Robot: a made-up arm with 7 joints.
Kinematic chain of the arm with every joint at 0, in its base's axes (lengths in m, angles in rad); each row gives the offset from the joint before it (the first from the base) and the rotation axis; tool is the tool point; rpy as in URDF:
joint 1: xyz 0 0 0.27 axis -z
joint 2: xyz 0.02 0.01 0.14 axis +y
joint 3: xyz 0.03 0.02 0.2 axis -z
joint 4: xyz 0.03 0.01 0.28 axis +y
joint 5: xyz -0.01 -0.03 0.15 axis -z
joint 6: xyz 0 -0.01 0.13 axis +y
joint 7: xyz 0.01 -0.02 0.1 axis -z
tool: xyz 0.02 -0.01 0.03 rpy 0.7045 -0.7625 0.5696
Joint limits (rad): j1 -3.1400..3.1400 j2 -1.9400..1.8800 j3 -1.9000..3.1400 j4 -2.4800..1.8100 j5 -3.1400..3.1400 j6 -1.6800..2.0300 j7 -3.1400..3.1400
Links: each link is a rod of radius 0.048 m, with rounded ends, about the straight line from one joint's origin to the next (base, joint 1, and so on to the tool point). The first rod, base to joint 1, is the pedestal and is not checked.
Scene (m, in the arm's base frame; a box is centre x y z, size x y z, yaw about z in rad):
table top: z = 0
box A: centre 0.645 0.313 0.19 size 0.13 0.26 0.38 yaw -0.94
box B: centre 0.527 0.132 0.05 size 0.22 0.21 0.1 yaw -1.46
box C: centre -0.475 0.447 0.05 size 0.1 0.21 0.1 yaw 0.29
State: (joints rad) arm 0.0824 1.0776 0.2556 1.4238 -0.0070 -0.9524 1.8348
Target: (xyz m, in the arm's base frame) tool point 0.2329 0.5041 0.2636
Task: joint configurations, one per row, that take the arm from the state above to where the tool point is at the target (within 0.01 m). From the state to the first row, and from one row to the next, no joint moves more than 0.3 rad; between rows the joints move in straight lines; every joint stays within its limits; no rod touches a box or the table.
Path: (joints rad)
1: -0.0490 0.8570 0.1848 1.4848 -0.0226 -0.7651 1.7598
2: -0.1804 0.6364 0.1141 1.5458 -0.0381 -0.5777 1.6849
3: -0.3119 0.4157 0.0433 1.6068 -0.0537 -0.3904 1.6099
4: -0.5112 0.5888 -0.0883 1.6745 -0.1651 -0.1271 1.6143
5: -0.7106 0.7618 -0.2198 1.7423 -0.2765 0.1363 1.6186
6: -0.9099 0.9348 -0.3514 1.8100 -0.3879 0.3996 1.6230

